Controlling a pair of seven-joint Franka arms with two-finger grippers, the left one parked.
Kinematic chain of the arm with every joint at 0, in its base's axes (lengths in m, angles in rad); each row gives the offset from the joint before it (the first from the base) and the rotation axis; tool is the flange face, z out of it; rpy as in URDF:
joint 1: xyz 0 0 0.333 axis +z
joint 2: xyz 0 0 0 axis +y
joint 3: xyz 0 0 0.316 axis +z
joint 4: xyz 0.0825 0 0 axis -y
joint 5: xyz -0.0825 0 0.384 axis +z
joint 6: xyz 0 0 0 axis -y
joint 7: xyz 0.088 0 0 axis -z
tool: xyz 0 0 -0.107 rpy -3.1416 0 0
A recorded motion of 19 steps. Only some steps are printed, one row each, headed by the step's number.
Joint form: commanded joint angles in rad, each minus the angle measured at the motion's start. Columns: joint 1, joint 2, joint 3, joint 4, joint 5, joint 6, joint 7.
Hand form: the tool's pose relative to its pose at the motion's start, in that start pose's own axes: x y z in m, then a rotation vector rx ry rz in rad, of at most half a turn. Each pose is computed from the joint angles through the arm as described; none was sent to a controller.
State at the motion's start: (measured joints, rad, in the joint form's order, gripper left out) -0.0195 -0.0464 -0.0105 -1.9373 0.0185 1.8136 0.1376
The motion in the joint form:
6: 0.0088 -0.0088 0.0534 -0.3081 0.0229 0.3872 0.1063
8: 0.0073 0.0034 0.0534 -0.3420 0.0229 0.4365 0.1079
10: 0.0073 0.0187 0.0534 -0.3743 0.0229 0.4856 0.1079
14: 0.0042 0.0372 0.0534 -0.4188 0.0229 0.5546 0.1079
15: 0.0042 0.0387 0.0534 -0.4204 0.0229 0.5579 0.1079
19: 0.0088 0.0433 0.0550 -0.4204 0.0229 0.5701 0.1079
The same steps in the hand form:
6: -0.0200 -0.0275 0.1074 0.0280 0.0827 0.0619
8: -0.0217 -0.0257 0.1245 0.0282 0.0859 0.0665
10: -0.0237 -0.0245 0.1423 0.0280 0.0876 0.0681
14: -0.0275 -0.0212 0.1648 0.0285 0.0937 0.0731
15: -0.0276 -0.0211 0.1660 0.0285 0.0939 0.0732
19: -0.0269 -0.0244 0.1671 0.0300 0.1012 0.0672

